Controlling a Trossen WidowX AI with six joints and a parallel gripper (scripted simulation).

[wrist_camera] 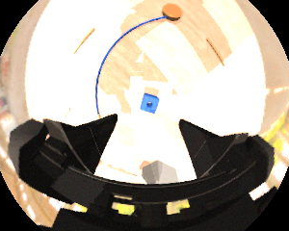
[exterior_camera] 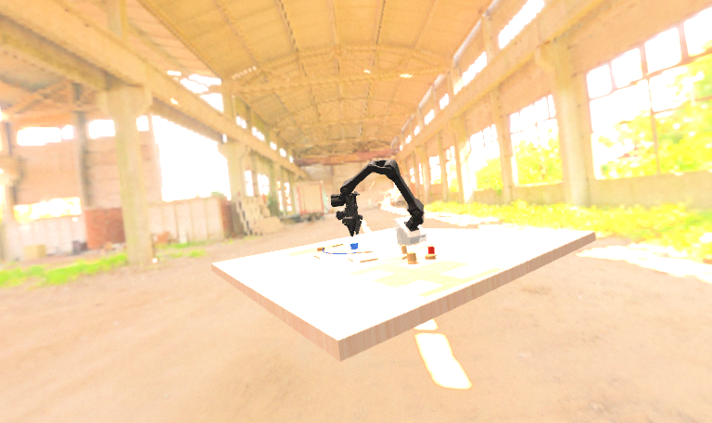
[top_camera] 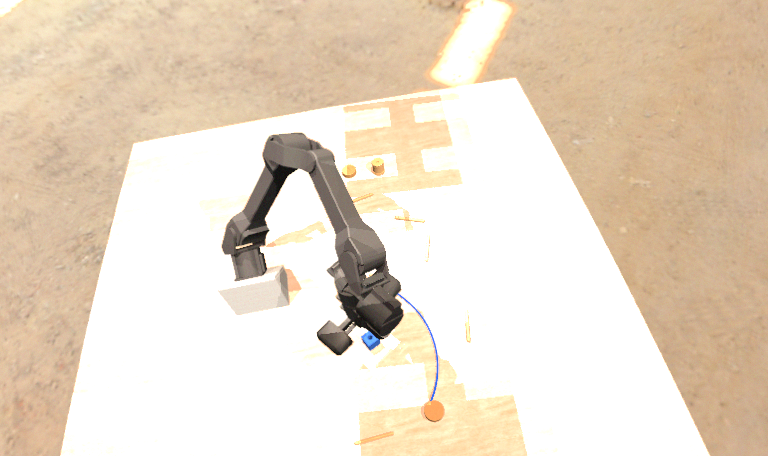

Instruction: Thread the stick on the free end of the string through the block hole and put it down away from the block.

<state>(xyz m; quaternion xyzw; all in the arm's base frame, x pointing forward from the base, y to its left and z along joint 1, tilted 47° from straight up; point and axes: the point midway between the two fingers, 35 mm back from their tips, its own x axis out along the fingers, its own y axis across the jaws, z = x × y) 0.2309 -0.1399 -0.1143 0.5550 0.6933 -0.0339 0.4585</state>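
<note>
Right now the blue cube is 10 mm to the right of my gripper tip and 50 mm below it. Also, from my gripper tip: round wooden button: 100 mm ahead, 180 mm to the right, 60 mm below; thin wooden stick: 70 mm ahead, 120 mm to the left, 60 mm below; red cube: 480 mm to the left, 50 mm below.
</note>
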